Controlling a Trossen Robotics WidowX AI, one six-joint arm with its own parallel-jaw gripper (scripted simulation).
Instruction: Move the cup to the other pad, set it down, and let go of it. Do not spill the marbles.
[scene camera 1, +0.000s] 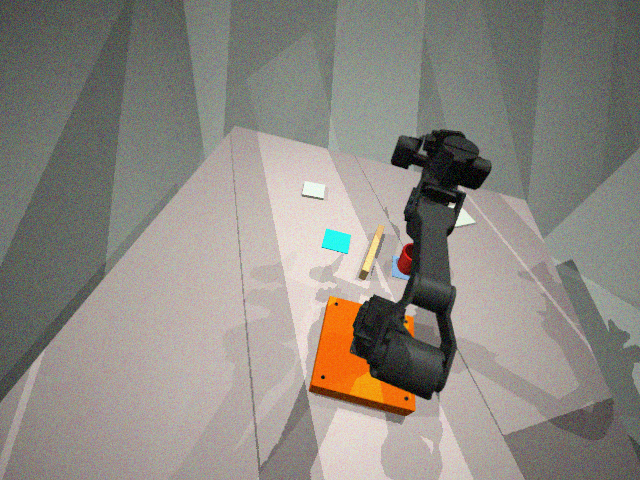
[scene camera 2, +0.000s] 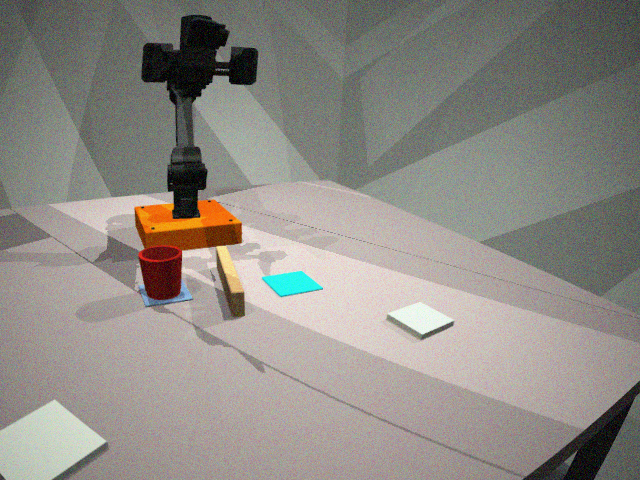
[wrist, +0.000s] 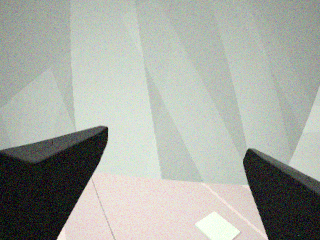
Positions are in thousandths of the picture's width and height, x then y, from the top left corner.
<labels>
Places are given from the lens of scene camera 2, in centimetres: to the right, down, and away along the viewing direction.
my gripper (scene camera 2: 323, 118): -16, -26, 57
red cup (scene camera 2: 251, 555): -25, 4, 66
</labels>
